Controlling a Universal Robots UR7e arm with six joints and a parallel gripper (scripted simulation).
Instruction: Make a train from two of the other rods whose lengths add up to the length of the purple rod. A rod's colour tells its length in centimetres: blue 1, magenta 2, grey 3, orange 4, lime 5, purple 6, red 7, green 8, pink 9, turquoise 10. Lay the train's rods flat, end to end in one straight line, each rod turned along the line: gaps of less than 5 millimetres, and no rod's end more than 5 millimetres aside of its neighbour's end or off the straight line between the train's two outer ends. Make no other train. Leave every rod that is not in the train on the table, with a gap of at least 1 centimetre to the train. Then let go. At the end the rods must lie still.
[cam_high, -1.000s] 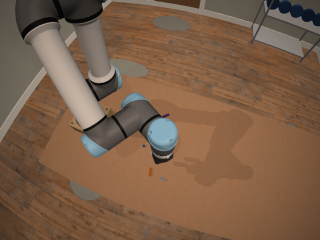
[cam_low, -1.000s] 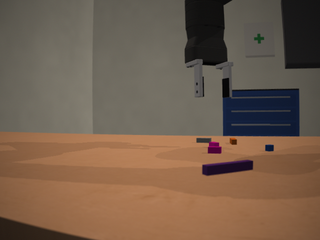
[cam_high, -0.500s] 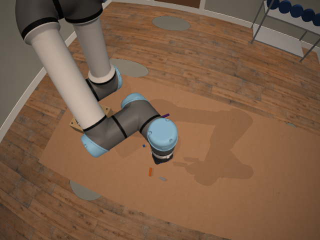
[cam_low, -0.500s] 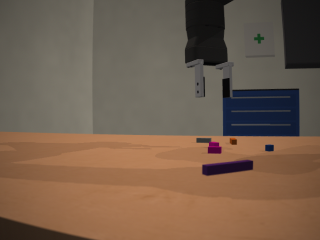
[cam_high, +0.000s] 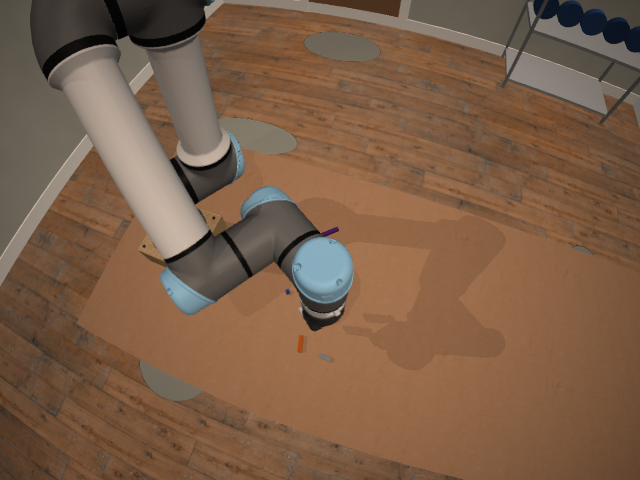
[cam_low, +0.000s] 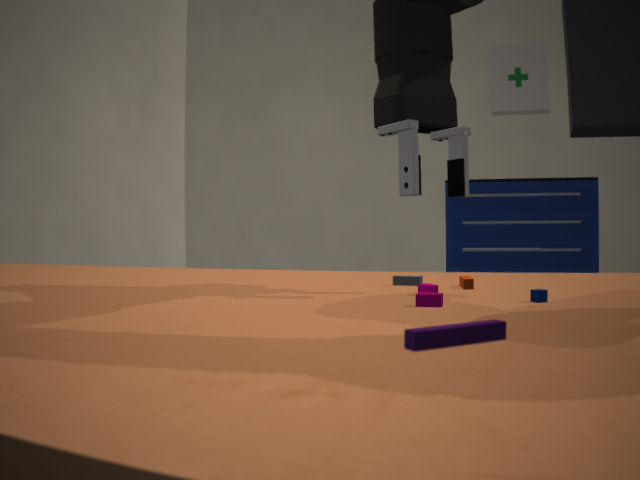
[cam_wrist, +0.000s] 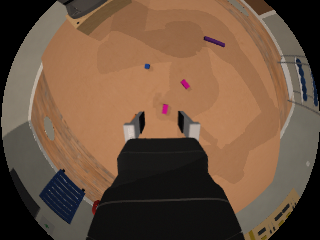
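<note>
My hand is 70 mm to the left of the orange rod and 100 mm above it. The rest, counted from my hand: grey rod (60 mm ahead, 70 mm to the right, 100 mm below); then purple rod (90 mm behind, 210 mm to the left, 100 mm below); then blue rod (100 mm behind, 20 mm to the left, 100 mm below).
</note>
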